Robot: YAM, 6 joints.
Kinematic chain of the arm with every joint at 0, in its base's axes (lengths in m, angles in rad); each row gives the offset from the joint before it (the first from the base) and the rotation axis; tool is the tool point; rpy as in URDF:
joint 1: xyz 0 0 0.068 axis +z
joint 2: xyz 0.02 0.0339 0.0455 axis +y
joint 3: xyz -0.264 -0.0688 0 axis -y
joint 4: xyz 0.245 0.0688 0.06 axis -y
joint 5: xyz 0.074 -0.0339 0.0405 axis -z
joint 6: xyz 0.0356 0 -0.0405 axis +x
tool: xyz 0 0 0 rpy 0 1.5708 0
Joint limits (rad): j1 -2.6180..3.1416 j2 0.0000..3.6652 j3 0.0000..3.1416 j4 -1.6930..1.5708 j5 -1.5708..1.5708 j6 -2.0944..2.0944
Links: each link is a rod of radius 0.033 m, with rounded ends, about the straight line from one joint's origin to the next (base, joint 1, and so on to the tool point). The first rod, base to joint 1, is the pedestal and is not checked.
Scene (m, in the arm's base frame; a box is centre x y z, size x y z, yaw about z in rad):
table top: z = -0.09
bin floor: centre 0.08 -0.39 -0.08 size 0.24 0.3 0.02 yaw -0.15
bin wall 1: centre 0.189 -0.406 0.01 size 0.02 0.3 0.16 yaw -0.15
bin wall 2: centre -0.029 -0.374 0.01 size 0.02 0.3 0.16 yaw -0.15
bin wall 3: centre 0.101 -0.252 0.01 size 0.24 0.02 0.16 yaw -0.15
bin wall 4: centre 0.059 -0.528 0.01 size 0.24 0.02 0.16 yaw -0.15
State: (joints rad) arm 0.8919 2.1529 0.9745 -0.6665 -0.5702 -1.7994
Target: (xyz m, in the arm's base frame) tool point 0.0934 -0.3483 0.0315
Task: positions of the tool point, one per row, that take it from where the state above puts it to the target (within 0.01 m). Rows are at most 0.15 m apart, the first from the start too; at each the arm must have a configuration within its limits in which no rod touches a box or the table.
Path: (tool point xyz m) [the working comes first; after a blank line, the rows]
Joints at the target: -1.3434 2.2471 1.2092 -0.5422 -0.3579 -1.7994
Straight joint move there: touches bin wall 1, bin wall 3.

1: 0.2353 0.1878 0.0474
2: 0.2907 0.1192 0.0658
3: 0.3242 0.0342 0.0857
4: 0.3310 -0.0597 0.1070
5: 0.3090 -0.1536 0.1295
6: 0.2590 -0.2385 0.1531
7: 0.1850 -0.3057 0.1777
8: 0.0934 -0.3483 0.2032
9: 0.0958 -0.3587 0.1172
10: 0.0934 -0.3483 0.0315

